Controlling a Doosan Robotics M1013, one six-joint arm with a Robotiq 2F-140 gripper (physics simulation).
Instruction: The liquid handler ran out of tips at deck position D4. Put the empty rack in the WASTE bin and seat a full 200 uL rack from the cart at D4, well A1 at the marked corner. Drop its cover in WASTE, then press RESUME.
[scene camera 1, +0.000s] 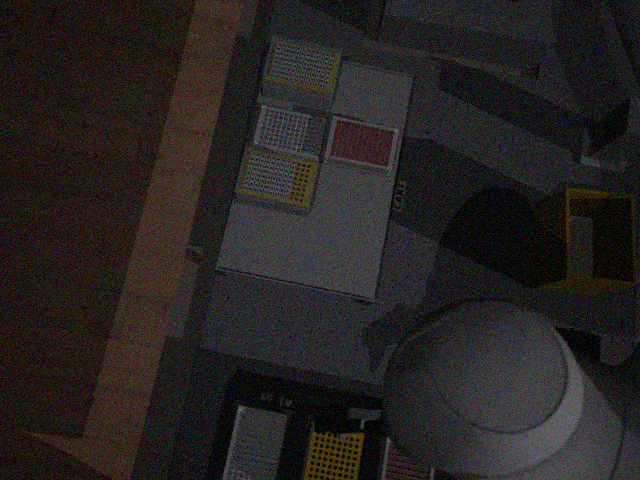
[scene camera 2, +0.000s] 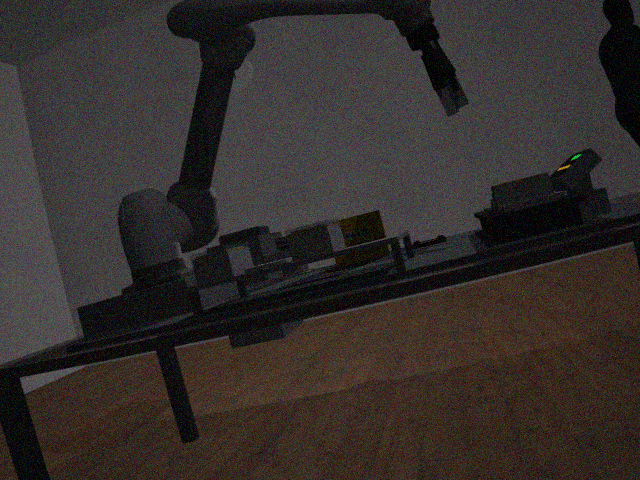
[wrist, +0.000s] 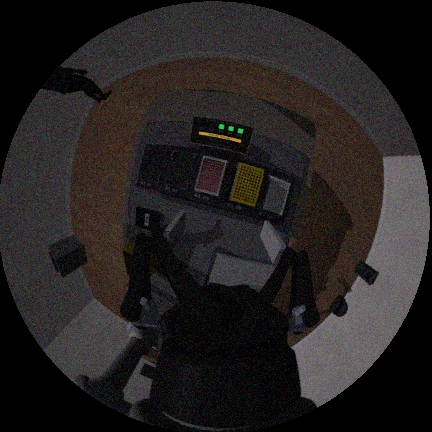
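Pixels of known places: gripper, fingertip midpoint: (scene camera 2: 458, 110) (wrist: 224, 223); arm's base, link origin: (scene camera 2: 162, 283).
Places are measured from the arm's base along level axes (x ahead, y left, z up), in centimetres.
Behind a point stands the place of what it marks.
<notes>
The yellow rack (scene camera 1: 334, 457) {z 3.4, x 95.2, y -23.3 cm} (wrist: 247, 185) {z 3.4, x 96.6, y -23.6 cm} at D4 shows dark, empty wells. On the cart (scene camera 1: 305, 237) {z -2.2, x 59.3, y -30.4 cm} (wrist: 240, 272) {z -2.2, x 61.4, y -28.9 cm}, a yellow-edged rack (scene camera 1: 302, 66) {z 4.8, x 29.6, y -33.4 cm} at the far end looks full of tips; its cover cannot be made out. A second yellow-edged rack (scene camera 1: 276, 175) {z 4.8, x 50.5, y -36.3 cm} has empty columns at one side. The yellow WASTE bin (scene camera 1: 584, 285) {z 1.0, x 64.5, y 18.8 cm} (scene camera 2: 361, 227) {z 1.6, x 58.3, y 13.6 cm} stands beside the cart. The screen (wrist: 221, 136) {z 3.6, x 111.5, y -13.7 cm} (scene camera 2: 572, 160) {z 4.8, x 113.4, y -15.4 cm} shows green lights and an orange bar; RESUME is unreadable. My gripper (wrist: 224, 223) {z 23.0, x 88.8, y -17.6 cm} (scene camera 2: 454, 104) {z 23.0, x 88.8, y -17.6 cm} is open and empty, high above the table, short of the deck in the wrist view.
A pale rack (scene camera 1: 289, 129) {z -1.2, x 39.1, y -35.0 cm} and a red rack (scene camera 1: 363, 143) {z 0.0, x 41.1, y -21.1 cm} also stand on the cart. A red rack (wrist: 210, 175) {z -1.1, x 98.5, y -11.3 cm} and a grey rack (wrist: 276, 195) {z -1.3, x 95.4, y -35.8 cm} flank D4. A black block (wrist: 147, 218) {z -7.5, x 77.2, y 17.5 cm} is near the deck. The arm (scene camera 1: 491, 382) {z 65.0, x 81.8, y -21.2 cm} hides part of the deck. A person (scene camera 2: 622, 67) stands behind.
</notes>
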